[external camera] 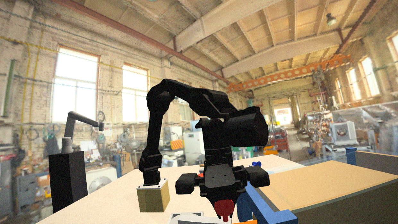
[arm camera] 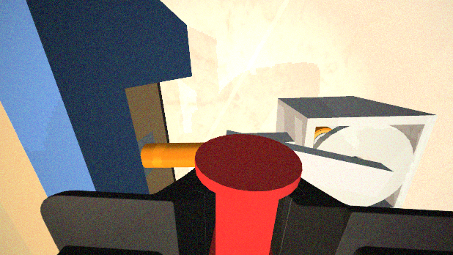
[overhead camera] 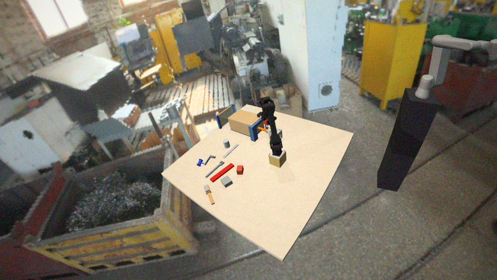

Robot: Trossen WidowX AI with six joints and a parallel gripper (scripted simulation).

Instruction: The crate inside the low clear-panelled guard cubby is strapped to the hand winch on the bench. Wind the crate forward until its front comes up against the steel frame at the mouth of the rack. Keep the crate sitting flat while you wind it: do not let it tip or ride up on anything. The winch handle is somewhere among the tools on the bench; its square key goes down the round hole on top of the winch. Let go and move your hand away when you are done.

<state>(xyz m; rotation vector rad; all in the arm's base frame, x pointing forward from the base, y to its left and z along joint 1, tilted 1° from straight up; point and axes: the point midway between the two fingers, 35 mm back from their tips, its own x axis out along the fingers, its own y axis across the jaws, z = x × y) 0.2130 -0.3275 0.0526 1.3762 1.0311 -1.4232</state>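
The blue steel frame lies 70 mm ahead of my gripper tip, 20 mm to the left of it and 10 mm below it. From my gripper tip the other things lie so: red-knobbed winch handle 30 mm behind, 20 mm to the left, 10 mm below; then red knob 20 mm above, 10 mm to the left; then grey winch 100 mm behind, 80 mm below, 40 mm to the left.
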